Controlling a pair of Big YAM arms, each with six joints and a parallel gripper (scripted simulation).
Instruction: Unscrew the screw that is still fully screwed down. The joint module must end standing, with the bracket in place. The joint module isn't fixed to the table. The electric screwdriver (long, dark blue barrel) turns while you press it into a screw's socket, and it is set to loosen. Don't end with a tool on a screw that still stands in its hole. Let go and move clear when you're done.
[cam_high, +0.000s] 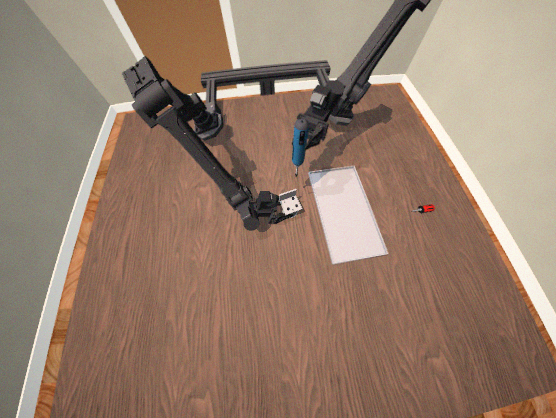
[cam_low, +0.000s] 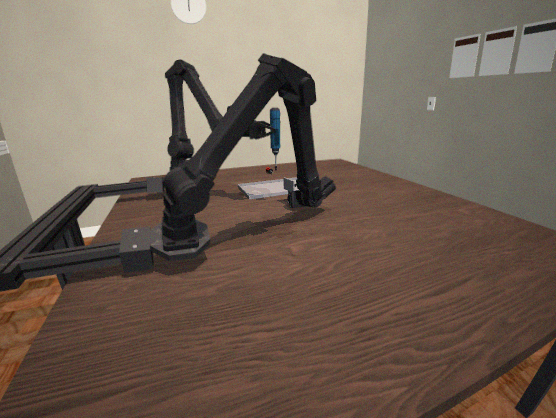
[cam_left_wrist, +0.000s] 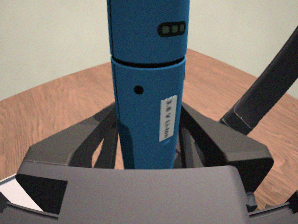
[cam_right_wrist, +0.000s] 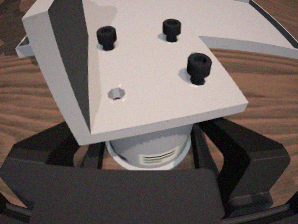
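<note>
Now: the joint module body 10 mm above my right hand. From my right hand the other things lie so: bracket 50 mm above; then flat tray 230 mm to the left, 30 mm ahead, 20 mm below; then small red-handled screwdriver 570 mm to the left, 70 mm ahead, 10 mm below.
</note>
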